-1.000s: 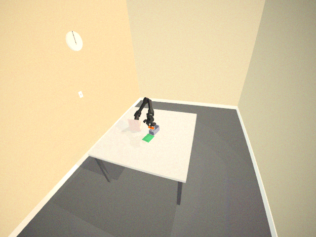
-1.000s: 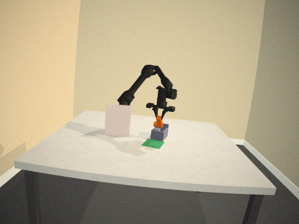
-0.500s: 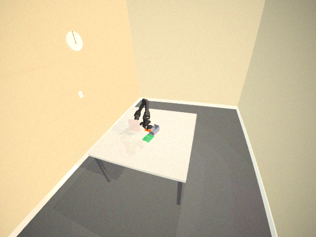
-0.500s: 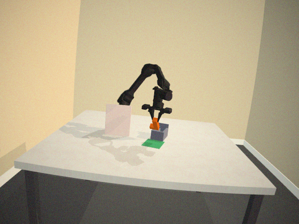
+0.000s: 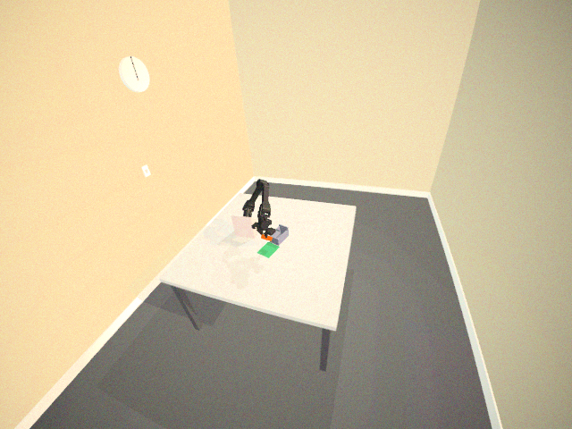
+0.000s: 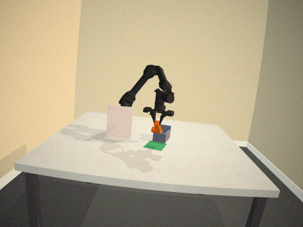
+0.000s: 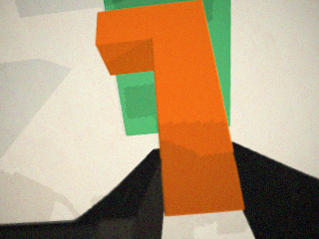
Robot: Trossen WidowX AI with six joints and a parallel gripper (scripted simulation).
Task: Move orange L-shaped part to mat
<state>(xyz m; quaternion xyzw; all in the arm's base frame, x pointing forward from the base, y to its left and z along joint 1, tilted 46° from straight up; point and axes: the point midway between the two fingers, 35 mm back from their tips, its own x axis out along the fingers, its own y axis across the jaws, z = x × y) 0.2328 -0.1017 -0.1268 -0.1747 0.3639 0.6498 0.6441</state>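
My gripper tip is now 20 mm to the right of the green mat and 160 mm above it. Round my gripper tip: orange L-shaped part: 10 mm behind, 30 mm to the left, 30 mm below.
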